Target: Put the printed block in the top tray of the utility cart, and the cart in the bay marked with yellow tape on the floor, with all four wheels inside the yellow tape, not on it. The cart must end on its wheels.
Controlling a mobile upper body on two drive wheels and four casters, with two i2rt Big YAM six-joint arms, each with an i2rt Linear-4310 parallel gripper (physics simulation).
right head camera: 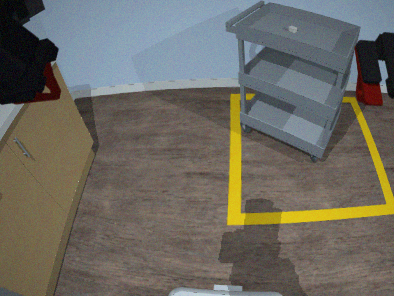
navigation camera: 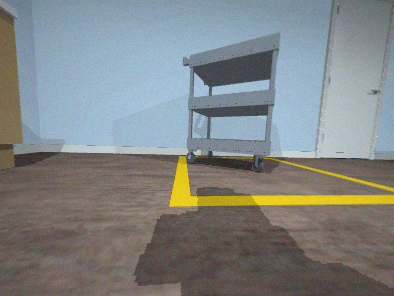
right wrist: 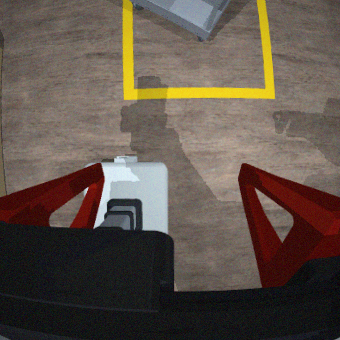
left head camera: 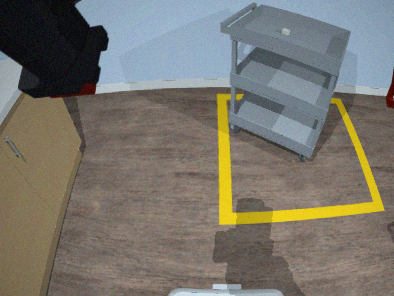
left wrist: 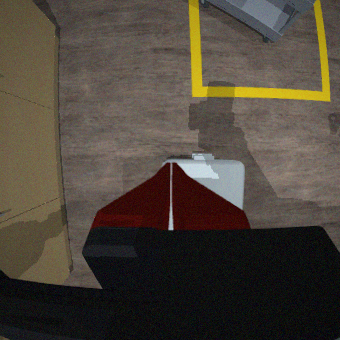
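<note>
The grey three-tier cart (left head camera: 285, 48) (right head camera: 295, 46) (left wrist: 240, 20) (right wrist: 170, 21) (navigation camera: 231, 99) stands upright on its wheels, turned at an angle, at the wall end of the yellow tape bay (left head camera: 225, 165) (right head camera: 235, 165) (left wrist: 260, 92) (right wrist: 200, 93) (navigation camera: 300, 200). The small pale block (left head camera: 285, 31) (right head camera: 293, 29) lies in its top tray. The near right wheel is inside the tape; the near left wheel is close to the left strip's inner edge. Whether the far wheels clear the tape is unclear. My left gripper (left wrist: 170, 169) is shut and empty. My right gripper (right wrist: 170, 170) is open and empty. Both are apart from the cart.
A wooden cabinet (left head camera: 40, 165) (right head camera: 45, 170) (left wrist: 30, 125) (navigation camera: 9, 85) stands at the left. A blue wall (left head camera: 165, 45) (navigation camera: 110, 75) rises behind the cart, with a white door (navigation camera: 355, 75) at the right. My white base (left wrist: 220, 185) (right wrist: 150, 200) is before the bay.
</note>
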